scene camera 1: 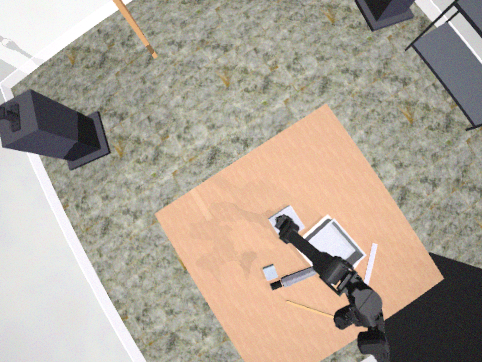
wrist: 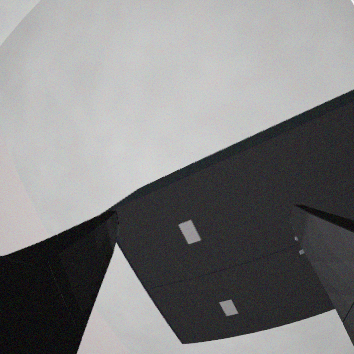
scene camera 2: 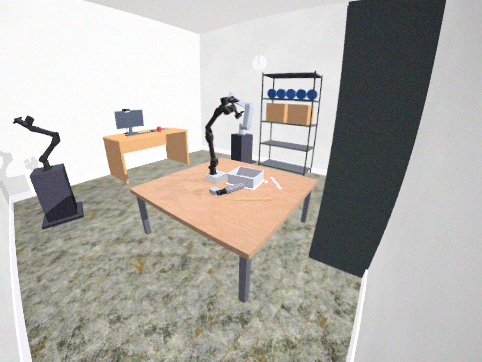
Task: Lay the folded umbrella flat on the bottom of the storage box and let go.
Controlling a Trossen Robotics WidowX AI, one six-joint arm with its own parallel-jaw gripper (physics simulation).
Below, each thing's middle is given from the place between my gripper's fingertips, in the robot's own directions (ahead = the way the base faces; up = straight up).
The white storage box (scene camera 1: 329, 236) is 640 mm below my hand, 130 mm to the left of it and 60 mm behind it.
